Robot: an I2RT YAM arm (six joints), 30 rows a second.
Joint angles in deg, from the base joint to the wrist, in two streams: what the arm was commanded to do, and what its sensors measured. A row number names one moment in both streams.
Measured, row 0:
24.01, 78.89, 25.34, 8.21, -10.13, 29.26
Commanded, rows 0 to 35:
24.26, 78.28, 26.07, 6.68, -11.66, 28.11
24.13, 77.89, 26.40, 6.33, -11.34, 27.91
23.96, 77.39, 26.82, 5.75, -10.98, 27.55
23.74, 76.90, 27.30, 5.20, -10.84, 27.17
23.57, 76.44, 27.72, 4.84, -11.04, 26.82
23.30, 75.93, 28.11, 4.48, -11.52, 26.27
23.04, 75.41, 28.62, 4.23, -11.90, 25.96
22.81, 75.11, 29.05, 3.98, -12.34, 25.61
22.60, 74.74, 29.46, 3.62, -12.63, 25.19
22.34, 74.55, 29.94, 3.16, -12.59, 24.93
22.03, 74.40, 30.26, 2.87, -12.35, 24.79
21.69, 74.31, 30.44, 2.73, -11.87, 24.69
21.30, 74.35, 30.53, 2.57, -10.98, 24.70
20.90, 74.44, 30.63, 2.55, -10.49, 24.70
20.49, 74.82, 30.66, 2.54, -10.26, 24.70
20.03, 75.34, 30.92, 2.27, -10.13, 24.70
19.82, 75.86, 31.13, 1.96, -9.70, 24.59
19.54, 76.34, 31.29, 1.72, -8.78, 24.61
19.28, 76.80, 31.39, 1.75, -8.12, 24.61
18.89, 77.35, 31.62, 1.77, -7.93, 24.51
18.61, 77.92, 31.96, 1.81, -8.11, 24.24
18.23, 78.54, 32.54, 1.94, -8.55, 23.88
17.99, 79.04, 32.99, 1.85, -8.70, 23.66
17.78, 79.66, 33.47, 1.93, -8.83, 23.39
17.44, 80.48, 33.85, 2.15, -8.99, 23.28
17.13, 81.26, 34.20, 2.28, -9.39, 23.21
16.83, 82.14, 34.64, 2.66, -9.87, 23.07
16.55, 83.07, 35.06, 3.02, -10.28, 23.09
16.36, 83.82, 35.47, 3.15, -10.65, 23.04
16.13, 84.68, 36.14, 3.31, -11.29, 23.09
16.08, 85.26, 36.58, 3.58, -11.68, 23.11
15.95, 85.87, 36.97, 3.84, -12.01, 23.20
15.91, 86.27, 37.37, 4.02, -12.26, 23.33
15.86, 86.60, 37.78, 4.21, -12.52, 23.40
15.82, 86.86, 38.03, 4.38, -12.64, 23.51
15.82, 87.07, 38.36, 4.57, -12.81, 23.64
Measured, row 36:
15.92, 86.61, 37.50, 2.44, -11.38, 23.66
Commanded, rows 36 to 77:
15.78, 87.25, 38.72, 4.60, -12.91, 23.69
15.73, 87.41, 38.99, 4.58, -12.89, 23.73
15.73, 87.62, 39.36, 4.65, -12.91, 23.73
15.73, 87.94, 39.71, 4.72, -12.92, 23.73
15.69, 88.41, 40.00, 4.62, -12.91, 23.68
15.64, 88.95, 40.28, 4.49, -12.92, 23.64
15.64, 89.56, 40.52, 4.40, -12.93, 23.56
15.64, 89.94, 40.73, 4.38, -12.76, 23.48
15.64, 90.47, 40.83, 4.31, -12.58, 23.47
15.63, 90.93, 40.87, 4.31, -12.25, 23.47
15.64, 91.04, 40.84, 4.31, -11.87, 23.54
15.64, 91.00, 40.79, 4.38, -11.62, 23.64
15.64, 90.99, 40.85, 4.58, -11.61, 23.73
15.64, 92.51, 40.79, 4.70, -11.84, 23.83
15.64, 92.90, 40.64, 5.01, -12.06, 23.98
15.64, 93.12, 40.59, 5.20, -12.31, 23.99
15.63, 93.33, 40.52, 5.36, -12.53, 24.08
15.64, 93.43, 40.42, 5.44, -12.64, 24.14
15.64, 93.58, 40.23, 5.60, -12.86, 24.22
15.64, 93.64, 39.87, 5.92, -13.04, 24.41
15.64, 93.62, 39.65, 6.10, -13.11, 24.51
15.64, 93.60, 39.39, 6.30, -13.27, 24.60
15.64, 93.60, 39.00, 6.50, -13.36, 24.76
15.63, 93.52, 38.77, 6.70, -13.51, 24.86
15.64, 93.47, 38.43, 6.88, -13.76, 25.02
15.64, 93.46, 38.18, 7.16, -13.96, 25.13
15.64, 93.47, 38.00, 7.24, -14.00, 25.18
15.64, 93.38, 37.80, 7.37, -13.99, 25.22
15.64, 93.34, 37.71, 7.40, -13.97, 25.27
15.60, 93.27, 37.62, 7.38, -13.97, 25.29
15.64, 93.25, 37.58, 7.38, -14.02, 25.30
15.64, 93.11, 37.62, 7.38, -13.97, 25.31
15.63, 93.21, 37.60, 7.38, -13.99, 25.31
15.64, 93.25, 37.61, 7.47, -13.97, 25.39
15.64, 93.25, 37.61, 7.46, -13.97, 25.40
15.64, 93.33, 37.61, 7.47, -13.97, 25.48
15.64, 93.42, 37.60, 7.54, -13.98, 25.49
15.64, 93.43, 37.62, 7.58, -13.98, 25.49
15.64, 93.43, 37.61, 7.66, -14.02, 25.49
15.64, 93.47, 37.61, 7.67, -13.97, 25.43
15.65, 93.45, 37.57, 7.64, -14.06, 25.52
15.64, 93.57, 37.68, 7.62, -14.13, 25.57
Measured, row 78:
15.68, 93.19, 37.91, 9.98, -15.05, 25.45
